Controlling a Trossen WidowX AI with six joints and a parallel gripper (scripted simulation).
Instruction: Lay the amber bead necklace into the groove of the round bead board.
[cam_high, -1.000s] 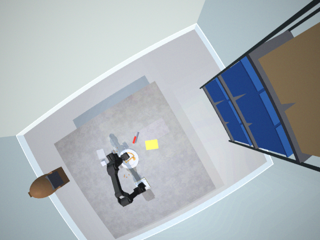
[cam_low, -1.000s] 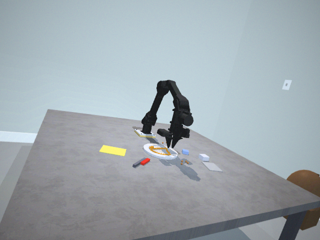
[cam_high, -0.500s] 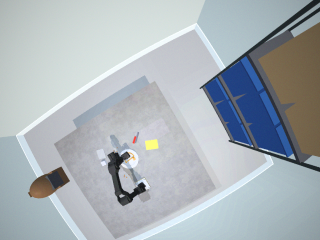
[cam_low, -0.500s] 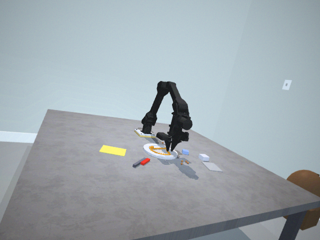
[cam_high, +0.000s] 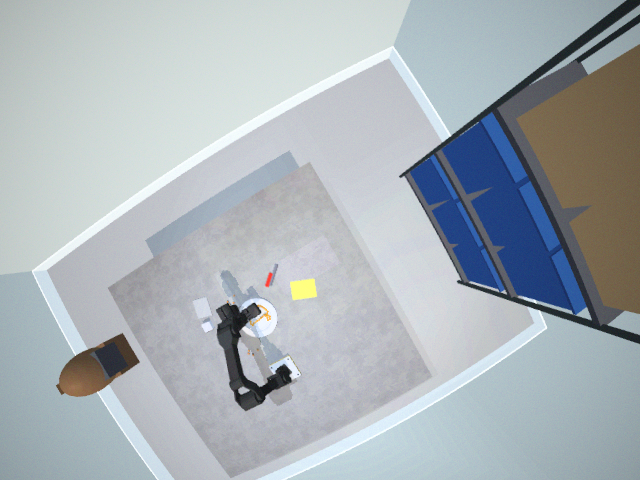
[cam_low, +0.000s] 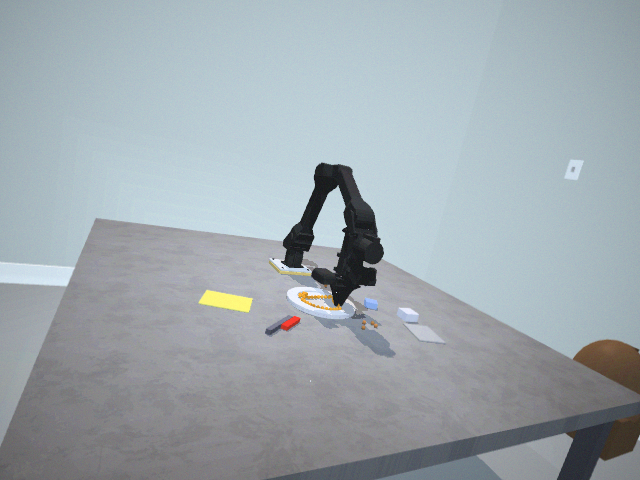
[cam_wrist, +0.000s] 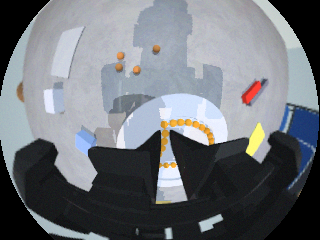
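My gripper tip is 50 mm past the round white bead board, 20 mm to the left of it and 10 mm above it. From my gripper tip the other things lie so: white block (80 mm ahead, 210 mm to the left); then blue block (20 mm behind, 150 mm to the left, 10 mm below); then grey tool (50 mm ahead, 210 mm to the right, 10 mm below).
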